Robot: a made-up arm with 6 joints.
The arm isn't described. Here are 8 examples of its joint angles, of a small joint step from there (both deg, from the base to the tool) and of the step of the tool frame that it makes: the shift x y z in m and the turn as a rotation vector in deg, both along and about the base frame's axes.
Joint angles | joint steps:
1: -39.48 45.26 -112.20 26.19 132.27 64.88 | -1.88 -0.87 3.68 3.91 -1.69 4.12
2: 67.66 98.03 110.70 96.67 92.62 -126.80 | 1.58 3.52 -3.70 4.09 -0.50 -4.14
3: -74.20 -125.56 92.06 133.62 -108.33 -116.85 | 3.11 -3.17 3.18 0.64 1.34 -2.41
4: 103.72 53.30 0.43 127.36 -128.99 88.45 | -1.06 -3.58 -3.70 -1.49 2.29 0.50
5: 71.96 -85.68 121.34 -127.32 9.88 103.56 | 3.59 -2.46 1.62 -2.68 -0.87 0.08
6: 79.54 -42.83 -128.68 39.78 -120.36 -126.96 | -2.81 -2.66 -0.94 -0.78 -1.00 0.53
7: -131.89 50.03 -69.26 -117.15 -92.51 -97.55 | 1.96 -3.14 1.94 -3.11 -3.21 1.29
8: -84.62 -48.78 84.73 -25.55 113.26 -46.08 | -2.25 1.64 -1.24 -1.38 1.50 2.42
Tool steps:
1: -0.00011 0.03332 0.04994 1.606 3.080 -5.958
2: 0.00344 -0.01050 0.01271 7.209 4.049 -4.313
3: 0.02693 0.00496 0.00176 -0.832 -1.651 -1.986
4: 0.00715 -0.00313 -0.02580 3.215 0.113 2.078
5: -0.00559 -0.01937 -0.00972 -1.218 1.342 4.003
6: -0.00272 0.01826 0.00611 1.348 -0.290 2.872
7: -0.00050 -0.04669 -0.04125 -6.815 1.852 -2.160
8: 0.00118 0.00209 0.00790 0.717 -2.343 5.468
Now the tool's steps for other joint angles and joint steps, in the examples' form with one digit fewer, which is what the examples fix.
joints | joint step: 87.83 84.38 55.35 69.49 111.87 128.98 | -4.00 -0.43 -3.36 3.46 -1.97 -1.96
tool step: 0.0314 -0.0413 -0.0490 10.83 2.49 3.69
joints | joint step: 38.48 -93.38 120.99 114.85 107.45 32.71 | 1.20 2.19 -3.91 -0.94 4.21 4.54
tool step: 0.0030 0.0115 0.0263 2.89 -1.59 0.30
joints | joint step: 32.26 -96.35 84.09 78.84 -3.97 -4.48 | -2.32 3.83 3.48 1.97 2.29 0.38
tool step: 0.0158 0.0126 0.0467 8.56 2.77 -3.45
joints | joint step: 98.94 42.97 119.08 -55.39 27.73 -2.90 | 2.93 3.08 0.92 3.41 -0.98 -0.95
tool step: 0.0004 -0.0347 -0.0009 -7.18 0.02 -3.83
